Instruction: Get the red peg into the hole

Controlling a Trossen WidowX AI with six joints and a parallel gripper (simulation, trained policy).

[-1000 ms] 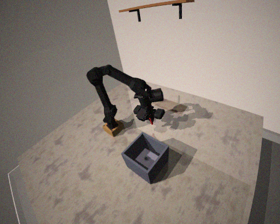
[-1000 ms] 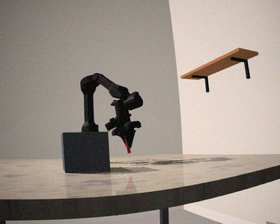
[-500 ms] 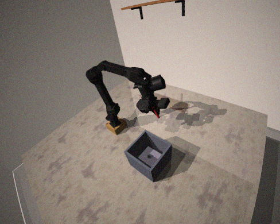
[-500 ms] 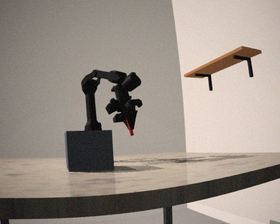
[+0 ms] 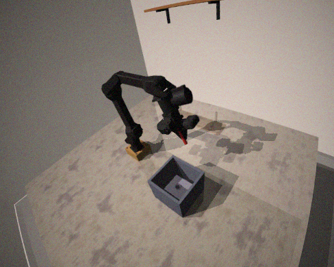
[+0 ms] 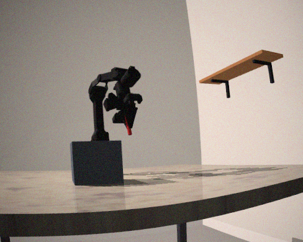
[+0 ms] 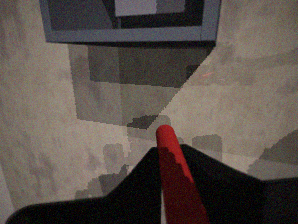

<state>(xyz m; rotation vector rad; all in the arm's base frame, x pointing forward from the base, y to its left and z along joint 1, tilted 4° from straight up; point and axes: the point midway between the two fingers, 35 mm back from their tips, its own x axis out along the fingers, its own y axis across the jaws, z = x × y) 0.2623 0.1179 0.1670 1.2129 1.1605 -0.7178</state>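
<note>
Now: gripper tip 14 cm to the left of the grey plate, 14 cm above it and 8 cm short of it. From my gripper tip the other things lie so: red peg (2 cm above, 1 cm to the right, 1 cm behind).
</note>
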